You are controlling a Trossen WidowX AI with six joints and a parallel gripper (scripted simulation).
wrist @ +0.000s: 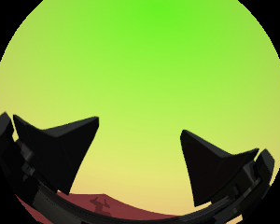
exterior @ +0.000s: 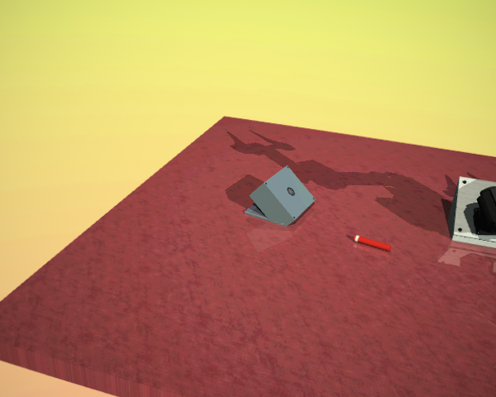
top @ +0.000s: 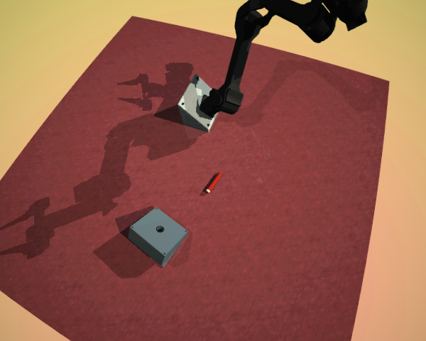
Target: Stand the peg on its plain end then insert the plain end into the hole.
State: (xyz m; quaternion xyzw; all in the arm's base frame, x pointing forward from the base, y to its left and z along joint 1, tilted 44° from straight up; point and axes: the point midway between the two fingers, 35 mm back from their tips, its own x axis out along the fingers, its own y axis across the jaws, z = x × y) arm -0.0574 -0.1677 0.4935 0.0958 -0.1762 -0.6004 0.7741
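The red peg lies 55 cm below my gripper tip, 27 cm ahead of it and 12 cm to the right of it. Round my gripper tip: grey sloped panel (52 cm below, 46 cm ahead, 23 cm to the right).
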